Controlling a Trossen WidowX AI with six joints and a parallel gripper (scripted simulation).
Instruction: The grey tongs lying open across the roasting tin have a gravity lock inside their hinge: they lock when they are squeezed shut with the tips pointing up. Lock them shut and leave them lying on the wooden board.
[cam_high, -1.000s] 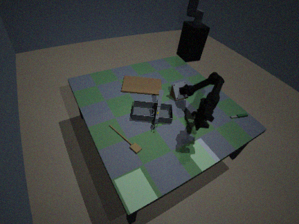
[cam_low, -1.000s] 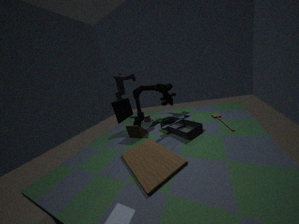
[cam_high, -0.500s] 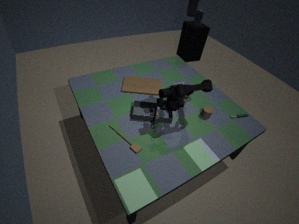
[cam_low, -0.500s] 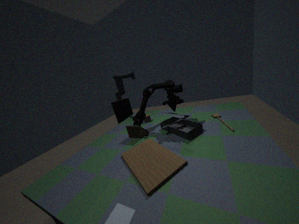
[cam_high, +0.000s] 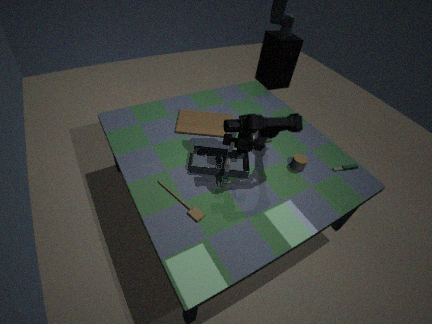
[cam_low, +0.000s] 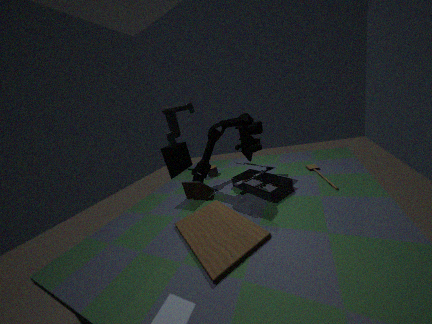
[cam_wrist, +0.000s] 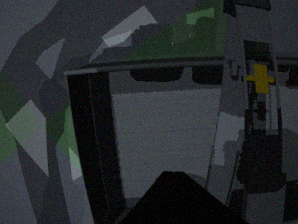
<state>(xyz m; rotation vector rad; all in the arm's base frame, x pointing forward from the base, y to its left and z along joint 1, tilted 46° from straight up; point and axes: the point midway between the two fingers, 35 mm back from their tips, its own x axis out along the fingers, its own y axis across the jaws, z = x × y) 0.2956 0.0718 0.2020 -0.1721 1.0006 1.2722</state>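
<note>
Now: gripper tip 100 mm above the roasting tin, 70 mm to the left of it and 60 mm short of it. Round my gripper tip: wooden board (440 mm to the right, 120 mm below, 10 mm behind); then small brown cylinder (360 mm behind, 100 mm below, 80 mm to the left).
</note>
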